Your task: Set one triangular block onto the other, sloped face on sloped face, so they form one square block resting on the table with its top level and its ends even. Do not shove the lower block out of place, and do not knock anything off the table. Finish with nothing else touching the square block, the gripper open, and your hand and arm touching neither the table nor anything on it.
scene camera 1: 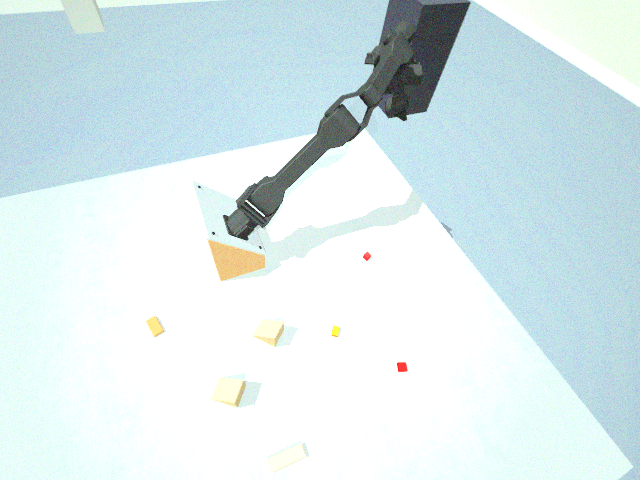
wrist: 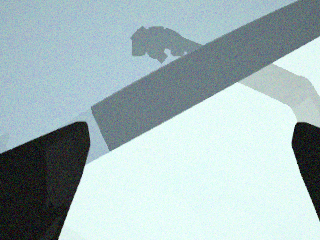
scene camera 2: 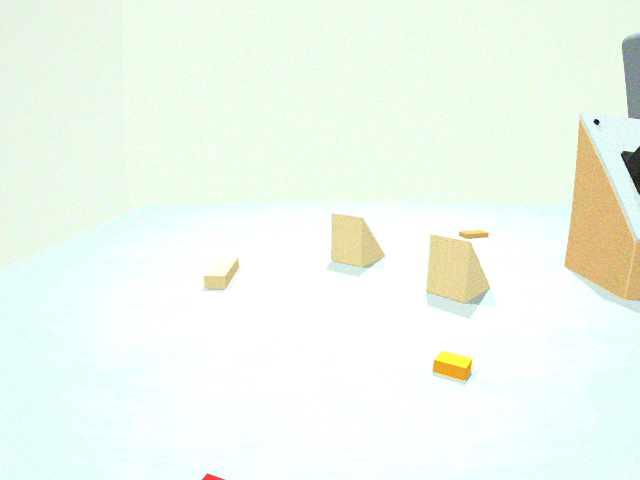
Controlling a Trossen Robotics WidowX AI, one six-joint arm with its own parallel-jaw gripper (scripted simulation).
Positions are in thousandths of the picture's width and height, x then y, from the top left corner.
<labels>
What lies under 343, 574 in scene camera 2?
A tan bar.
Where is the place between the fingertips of my gripper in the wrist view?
608, 556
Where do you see a triangular block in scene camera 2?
At 551, 505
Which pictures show my gripper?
Scene camera 1 and the wrist view only.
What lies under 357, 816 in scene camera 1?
A triangular block.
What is my gripper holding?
Nothing.
</labels>
